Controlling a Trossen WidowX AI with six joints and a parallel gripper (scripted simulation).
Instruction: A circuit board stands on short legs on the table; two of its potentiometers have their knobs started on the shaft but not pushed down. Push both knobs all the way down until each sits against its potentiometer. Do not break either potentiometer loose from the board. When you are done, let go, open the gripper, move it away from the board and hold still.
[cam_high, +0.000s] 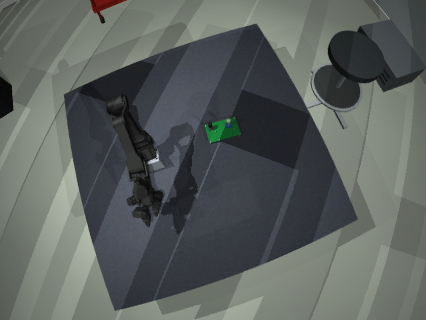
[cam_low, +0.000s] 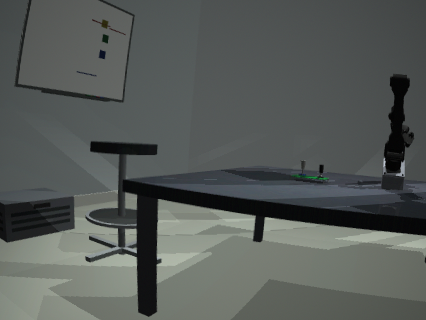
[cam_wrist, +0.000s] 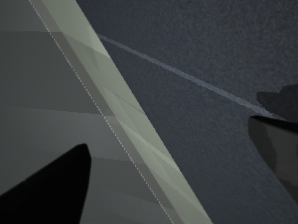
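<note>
Now: the dark knob 410 mm ahead of my gripper tip, 330 mm to the left of it and 120 mm below it.
</note>
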